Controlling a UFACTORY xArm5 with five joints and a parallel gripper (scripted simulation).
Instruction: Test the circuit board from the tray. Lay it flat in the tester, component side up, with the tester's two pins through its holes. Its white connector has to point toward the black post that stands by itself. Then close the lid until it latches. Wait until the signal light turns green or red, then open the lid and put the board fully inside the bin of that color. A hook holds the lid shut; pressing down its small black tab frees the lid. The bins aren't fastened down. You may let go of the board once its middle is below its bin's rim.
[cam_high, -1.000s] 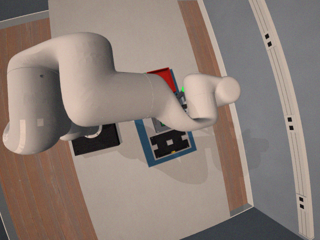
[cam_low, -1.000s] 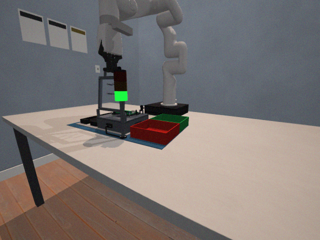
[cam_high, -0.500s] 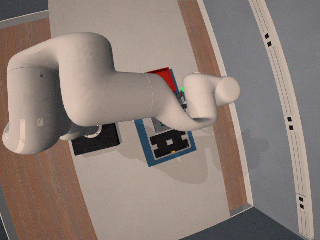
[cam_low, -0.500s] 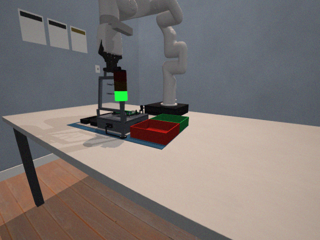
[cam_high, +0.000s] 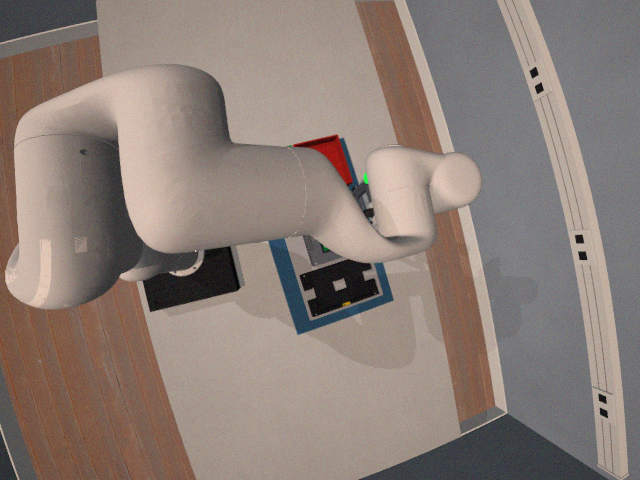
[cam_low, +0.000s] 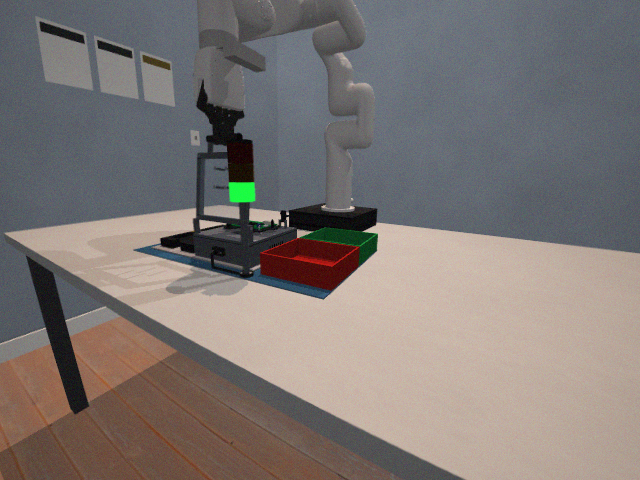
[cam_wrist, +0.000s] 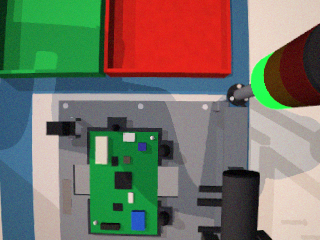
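The green circuit board lies 8 cm behind my hand and 20 cm below it. The rest, counted from my hand: black block: 14 cm behind, 5 cm to the left, 19 cm below; red bin: 5 cm behind, 20 cm to the left, 26 cm below; green bin: 20 cm behind, 19 cm to the left, 26 cm below.
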